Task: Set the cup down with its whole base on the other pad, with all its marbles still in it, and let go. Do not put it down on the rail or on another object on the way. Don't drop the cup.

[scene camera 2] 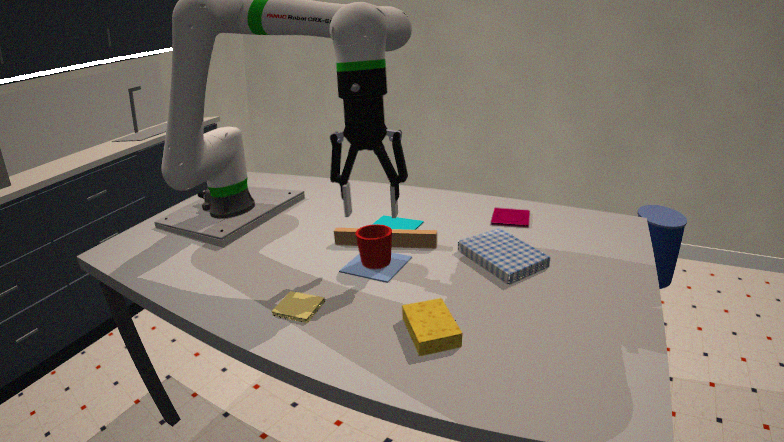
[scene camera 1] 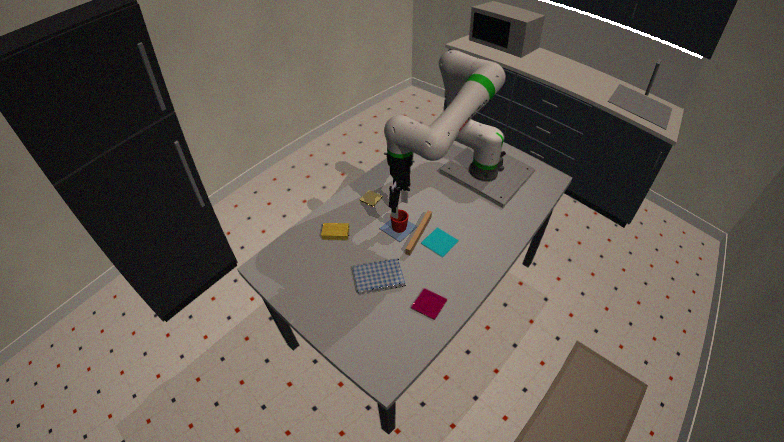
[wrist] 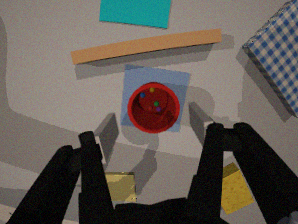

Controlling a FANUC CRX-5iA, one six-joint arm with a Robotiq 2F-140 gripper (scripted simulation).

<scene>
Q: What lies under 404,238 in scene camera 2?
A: A wooden rail.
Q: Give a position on a red cup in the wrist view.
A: At 148,121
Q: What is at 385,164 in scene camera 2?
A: My gripper.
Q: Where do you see a wooden rail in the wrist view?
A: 195,38
</scene>
